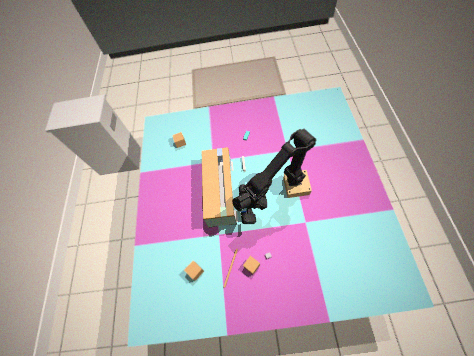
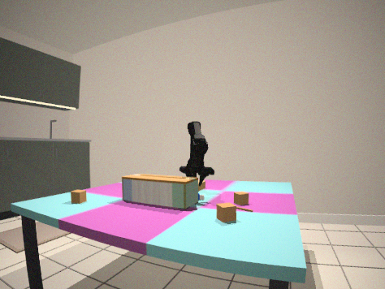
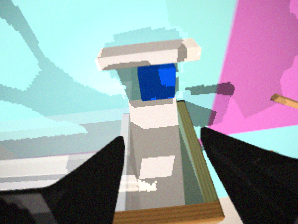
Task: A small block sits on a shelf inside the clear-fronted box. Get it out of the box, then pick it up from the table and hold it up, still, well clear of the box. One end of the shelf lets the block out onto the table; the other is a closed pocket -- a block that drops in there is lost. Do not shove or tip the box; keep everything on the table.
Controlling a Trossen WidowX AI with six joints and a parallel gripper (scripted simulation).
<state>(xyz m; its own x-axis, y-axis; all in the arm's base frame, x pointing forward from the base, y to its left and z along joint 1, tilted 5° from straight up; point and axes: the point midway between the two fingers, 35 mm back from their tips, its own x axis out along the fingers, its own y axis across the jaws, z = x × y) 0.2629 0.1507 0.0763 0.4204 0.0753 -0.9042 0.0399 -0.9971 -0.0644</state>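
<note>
The blue block lies 10 mm behind my gripper tip and 60 mm below it. Also, from my gripper tip: box 80 mm ahead, 150 mm to the right, 20 mm below; thin stick 70 mm ahead, 250 mm to the left, 70 mm below.
</note>
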